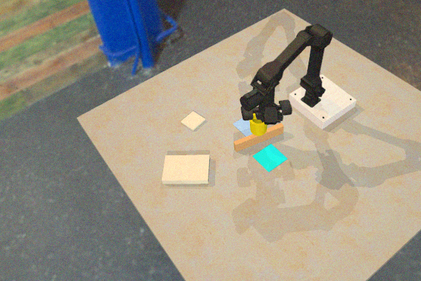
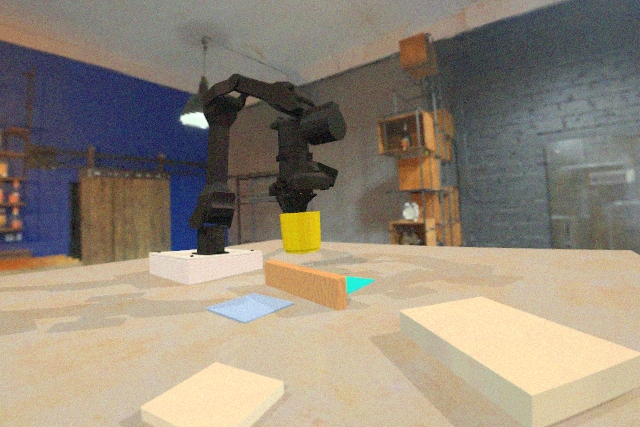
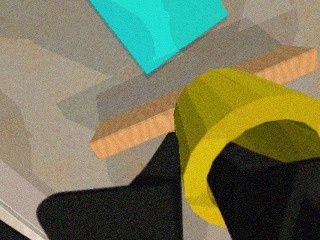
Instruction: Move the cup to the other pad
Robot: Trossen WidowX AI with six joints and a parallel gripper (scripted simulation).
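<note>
The cyan pad lies 50 mm ahead of my gripper tip, 70 mm to the left of it and 120 mm below it. Round my gripper tip: light blue pad: 10 mm behind, 110 mm to the right, 120 mm below; yellow cup: 20 mm ahead, 20 mm to the right; small beige tile: 140 mm ahead, 300 mm to the right, 100 mm below.
</note>
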